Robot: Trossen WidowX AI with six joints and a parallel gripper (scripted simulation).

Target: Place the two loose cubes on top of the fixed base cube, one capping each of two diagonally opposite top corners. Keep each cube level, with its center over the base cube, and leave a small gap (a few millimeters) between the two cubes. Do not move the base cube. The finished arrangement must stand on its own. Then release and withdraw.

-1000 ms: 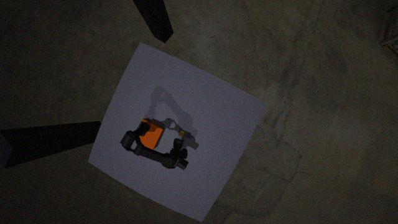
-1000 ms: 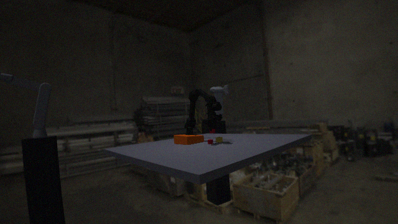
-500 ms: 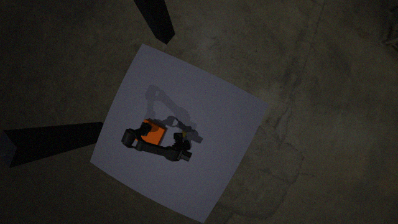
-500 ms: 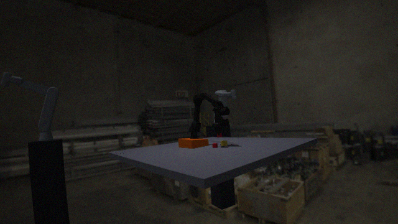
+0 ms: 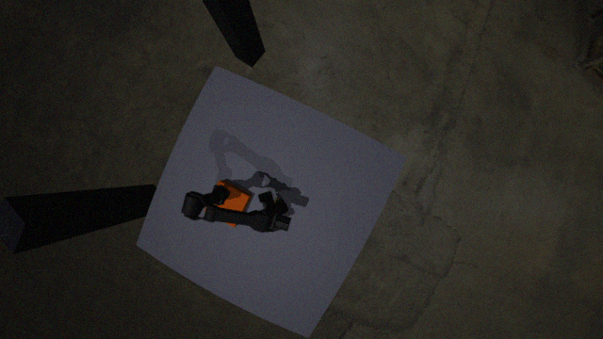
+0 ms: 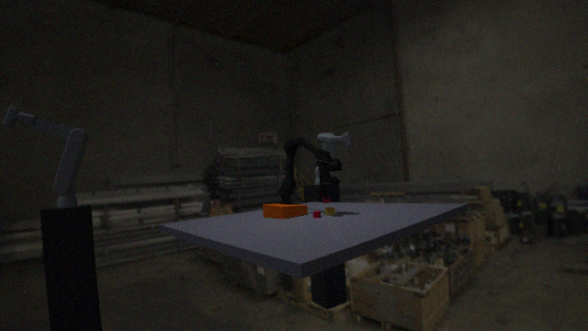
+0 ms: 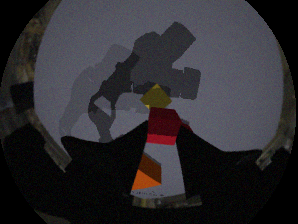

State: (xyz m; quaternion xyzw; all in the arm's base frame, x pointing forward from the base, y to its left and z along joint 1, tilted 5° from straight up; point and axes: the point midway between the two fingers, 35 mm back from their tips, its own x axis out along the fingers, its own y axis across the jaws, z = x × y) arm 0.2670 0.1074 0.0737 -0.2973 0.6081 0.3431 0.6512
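Right now the yellow cube is 7 cm below my gripper tip and 2 cm to the left of it.
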